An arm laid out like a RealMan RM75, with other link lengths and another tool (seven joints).
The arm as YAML. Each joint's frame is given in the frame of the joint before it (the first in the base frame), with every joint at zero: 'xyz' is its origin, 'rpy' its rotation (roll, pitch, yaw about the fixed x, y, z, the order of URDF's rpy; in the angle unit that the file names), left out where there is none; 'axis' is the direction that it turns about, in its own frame. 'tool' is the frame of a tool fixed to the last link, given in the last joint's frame.
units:
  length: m
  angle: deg
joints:
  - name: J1
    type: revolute
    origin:
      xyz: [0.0, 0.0, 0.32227]
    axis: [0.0, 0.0, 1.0]
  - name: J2
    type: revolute
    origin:
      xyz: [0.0, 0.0, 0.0]
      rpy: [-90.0, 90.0, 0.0]
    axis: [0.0, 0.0, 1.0]
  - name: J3
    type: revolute
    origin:
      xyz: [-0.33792, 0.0, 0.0]
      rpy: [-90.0, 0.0, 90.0]
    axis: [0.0, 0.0, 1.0]
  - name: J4
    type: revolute
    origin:
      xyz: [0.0, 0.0, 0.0]
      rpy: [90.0, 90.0, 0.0]
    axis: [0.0, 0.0, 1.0]
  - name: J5
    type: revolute
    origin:
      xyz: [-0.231, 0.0, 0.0]
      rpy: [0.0, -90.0, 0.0]
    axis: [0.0, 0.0, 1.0]
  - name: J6
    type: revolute
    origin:
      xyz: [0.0, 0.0, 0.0]
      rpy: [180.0, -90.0, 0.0]
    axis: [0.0, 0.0, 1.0]
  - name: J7
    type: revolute
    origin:
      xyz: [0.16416, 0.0, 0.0]
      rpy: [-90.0, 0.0, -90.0]
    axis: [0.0, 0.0, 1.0]
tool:
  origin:
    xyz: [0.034, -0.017, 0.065]
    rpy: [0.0, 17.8, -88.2]
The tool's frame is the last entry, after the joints.
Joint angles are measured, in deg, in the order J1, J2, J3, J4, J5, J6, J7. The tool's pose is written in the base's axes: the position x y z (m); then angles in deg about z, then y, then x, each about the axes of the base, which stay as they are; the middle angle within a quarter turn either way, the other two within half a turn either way. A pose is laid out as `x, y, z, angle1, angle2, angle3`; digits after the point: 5 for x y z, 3 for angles.
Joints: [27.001, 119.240, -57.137, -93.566, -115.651, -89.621, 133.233]
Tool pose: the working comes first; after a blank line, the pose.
Where each joint sits with the arm in this pose, in the base's axes (m; each line is computed from the numbers above, not from the rounded line before):
J1: 0.0000 0.0000 0.3223
J2: 0.0000 0.0000 0.3223
J3: 0.2627 0.1339 0.1572
J4: 0.2627 0.1339 0.1572
J5: 0.2181 0.3285 0.2734
J6: 0.2181 0.3285 0.2734
J7: 0.1818 0.4053 0.1329
the tool: 0.1305 0.4348 0.0863

0.13054, 0.43481, 0.08634, 118.879, -22.068, -167.252
